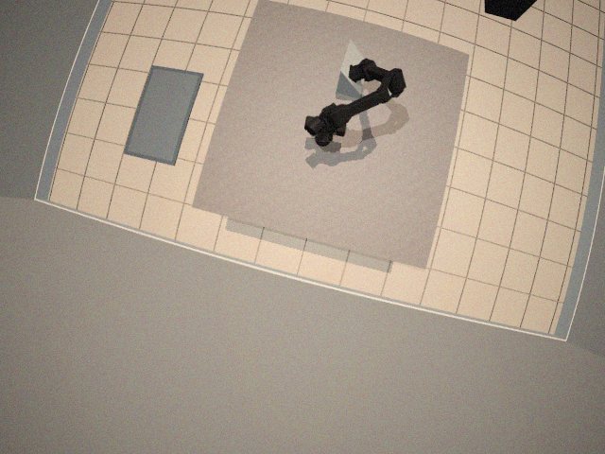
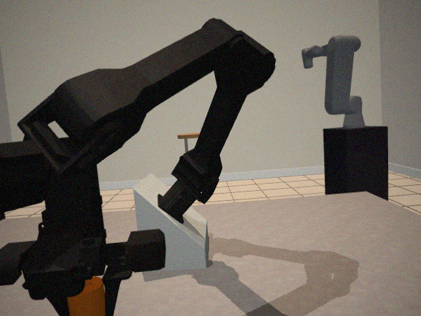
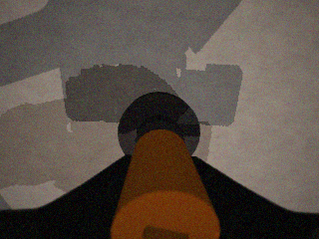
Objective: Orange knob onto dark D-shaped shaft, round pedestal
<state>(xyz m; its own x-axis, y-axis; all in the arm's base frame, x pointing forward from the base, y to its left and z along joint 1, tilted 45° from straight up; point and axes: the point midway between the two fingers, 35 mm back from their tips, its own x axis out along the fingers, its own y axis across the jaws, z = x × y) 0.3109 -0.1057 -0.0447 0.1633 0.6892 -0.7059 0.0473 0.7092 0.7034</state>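
Right now the orange knob is 2 cm above my gripper tip. Round my gripper tip: dark round pedestal (4 cm below).
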